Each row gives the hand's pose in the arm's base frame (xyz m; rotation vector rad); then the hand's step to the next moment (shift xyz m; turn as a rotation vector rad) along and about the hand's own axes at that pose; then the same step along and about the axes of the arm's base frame.
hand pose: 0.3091 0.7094 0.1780 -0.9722 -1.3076 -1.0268
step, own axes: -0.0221 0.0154 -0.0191 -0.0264 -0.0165 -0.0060
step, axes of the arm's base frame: 0.0201 -0.0133 -0.0225 -0.0141 -0.0093 -0.0268
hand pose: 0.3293 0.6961 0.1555 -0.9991 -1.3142 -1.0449
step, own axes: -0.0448 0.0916 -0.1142 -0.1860 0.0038 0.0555
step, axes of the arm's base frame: 0.1177 -0.0868 -0.0452 -0.0074 0.0591 -0.1848
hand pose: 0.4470 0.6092 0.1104 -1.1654 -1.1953 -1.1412
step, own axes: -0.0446 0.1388 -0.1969 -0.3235 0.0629 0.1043
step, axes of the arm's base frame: 0.1493 -0.1865 -0.0542 0.0428 0.1142 -0.3234
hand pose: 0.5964 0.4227 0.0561 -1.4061 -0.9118 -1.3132
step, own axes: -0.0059 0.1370 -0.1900 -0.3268 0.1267 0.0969
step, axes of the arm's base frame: 0.0808 -0.2168 -0.0371 0.1014 0.0914 -0.3371
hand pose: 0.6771 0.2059 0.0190 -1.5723 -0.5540 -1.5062
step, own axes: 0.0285 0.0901 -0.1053 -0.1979 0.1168 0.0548
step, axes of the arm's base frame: 0.0172 -0.1402 -0.0088 0.0914 0.0311 -0.2156
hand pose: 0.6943 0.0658 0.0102 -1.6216 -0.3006 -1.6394
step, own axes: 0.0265 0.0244 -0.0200 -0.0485 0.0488 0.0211
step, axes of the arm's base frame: 0.0051 -0.0388 0.0127 0.0415 -0.0006 -0.0588
